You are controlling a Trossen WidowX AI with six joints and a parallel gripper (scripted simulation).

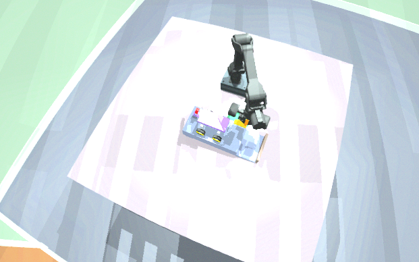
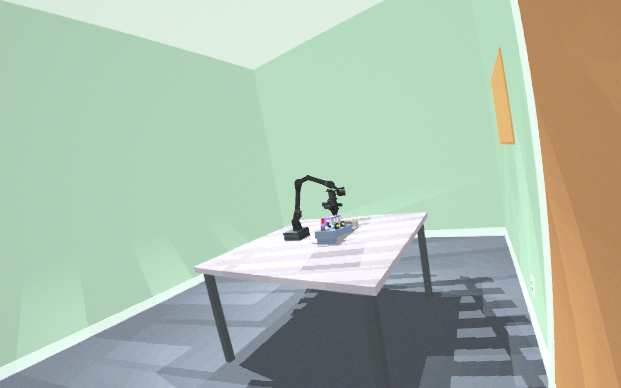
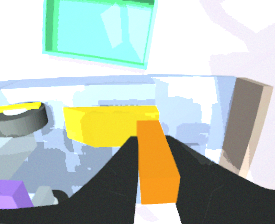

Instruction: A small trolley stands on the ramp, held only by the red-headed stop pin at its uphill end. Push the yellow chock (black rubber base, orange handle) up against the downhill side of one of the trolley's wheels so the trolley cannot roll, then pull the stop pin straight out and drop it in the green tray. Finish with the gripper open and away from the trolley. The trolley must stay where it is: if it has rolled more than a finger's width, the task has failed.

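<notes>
Now: gripper tip 250 mm to the left of the red-headed stop pin, 10 mm below it and 10 mm past it. The rest, counted from my gripper tip: yellow chock (20 mm to the right, 10 mm below); tan wooden bar (100 mm to the left, 90 mm below, 70 mm ahead); green tray (130 mm below, 80 mm behind, 40 mm to the right).
</notes>
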